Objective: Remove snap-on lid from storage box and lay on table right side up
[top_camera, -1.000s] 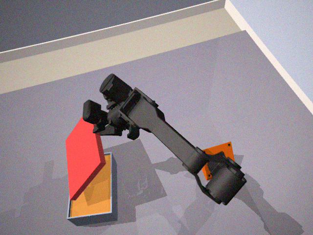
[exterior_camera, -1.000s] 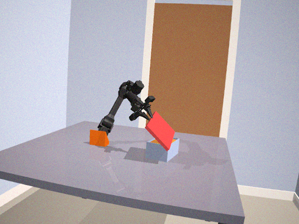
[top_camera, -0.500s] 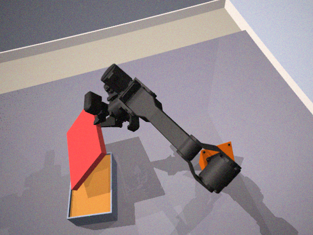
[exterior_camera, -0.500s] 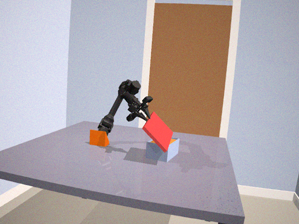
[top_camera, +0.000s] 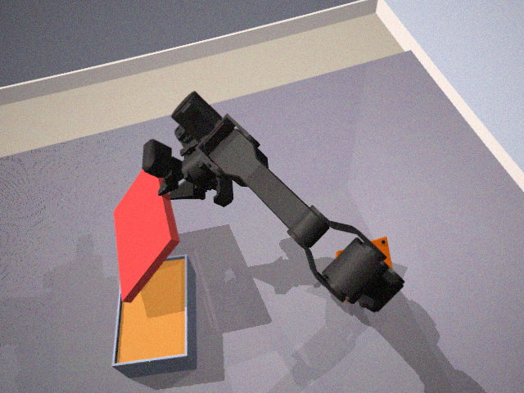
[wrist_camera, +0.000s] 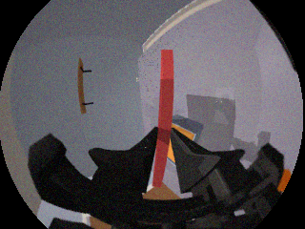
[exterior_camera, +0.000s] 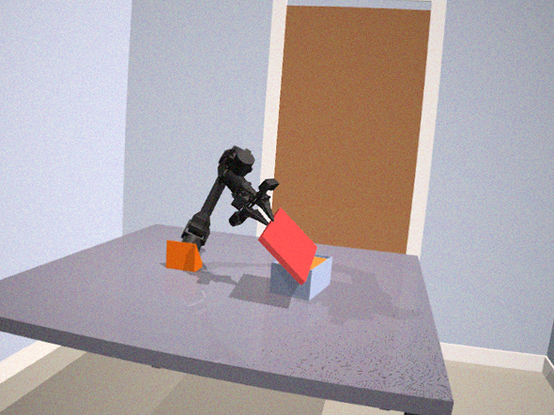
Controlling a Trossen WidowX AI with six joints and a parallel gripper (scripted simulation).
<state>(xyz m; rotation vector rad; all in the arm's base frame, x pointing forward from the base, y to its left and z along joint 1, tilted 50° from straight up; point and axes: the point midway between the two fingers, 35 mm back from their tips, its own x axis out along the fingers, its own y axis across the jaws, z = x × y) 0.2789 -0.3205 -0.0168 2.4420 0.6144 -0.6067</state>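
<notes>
Now: gripper tip 6 cm short of the red lid, 1 cm to the right of it and 5 cm above it. From my gripper tip the other things lie so: storage box (9 cm ahead, 14 cm to the left, 18 cm below).
</notes>
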